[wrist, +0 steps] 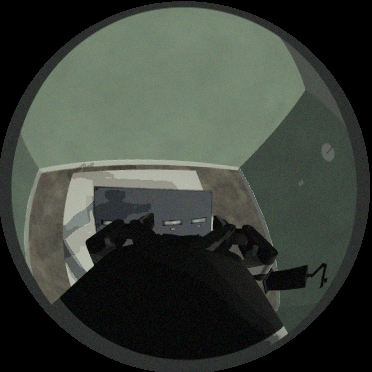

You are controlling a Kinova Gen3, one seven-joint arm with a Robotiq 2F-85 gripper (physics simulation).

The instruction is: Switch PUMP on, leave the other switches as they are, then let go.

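Observation:
A dark blue-grey panel [165, 202] lies in the lower middle of the wrist view, with a shadow over its upper left part. Several pale label plates show on it: one plate [172, 222] between the fingers, one plate [198, 220] near the right finger, and part of another plate [106, 222] by the left finger. Their lettering is too small to read, so I cannot tell which is PUMP. The switches are not clearly visible; my gripper's dark body hides the panel's lower part. My gripper [182, 220] is open and empty, its fingertips over the panel in this view.
A pale table top [185, 177] surrounds the panel, with brown floor [47, 225] beyond. A black box-like object [287, 278] with a thin bent piece is at the lower right. Green walls stand behind and at the right, with a round clock [327, 152] on the right wall.

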